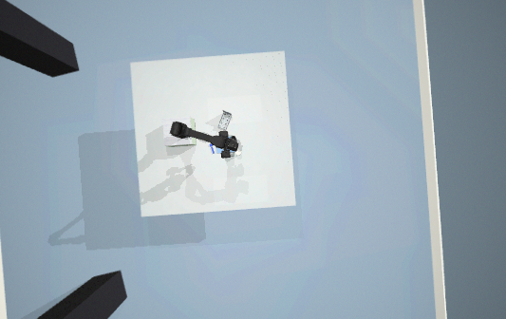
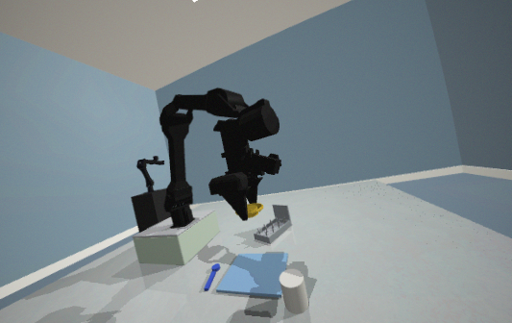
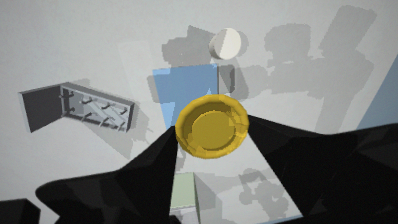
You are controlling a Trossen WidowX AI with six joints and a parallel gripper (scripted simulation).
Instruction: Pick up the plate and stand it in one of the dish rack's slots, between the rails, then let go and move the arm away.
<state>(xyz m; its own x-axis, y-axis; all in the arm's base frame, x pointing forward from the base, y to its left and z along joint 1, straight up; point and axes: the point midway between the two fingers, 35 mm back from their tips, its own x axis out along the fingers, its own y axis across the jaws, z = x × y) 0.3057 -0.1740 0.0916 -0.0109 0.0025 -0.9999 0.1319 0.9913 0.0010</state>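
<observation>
The dish rack lies 2 cm ahead of my gripper tip, 22 cm to the left of it and 13 cm below it. Also, from my gripper tip: white cup: 7 cm ahead, 6 cm to the right, 13 cm below; then yellow plate: 1 cm above; then blue spoon: 14 cm behind, 3 cm to the left, 15 cm below.
</observation>
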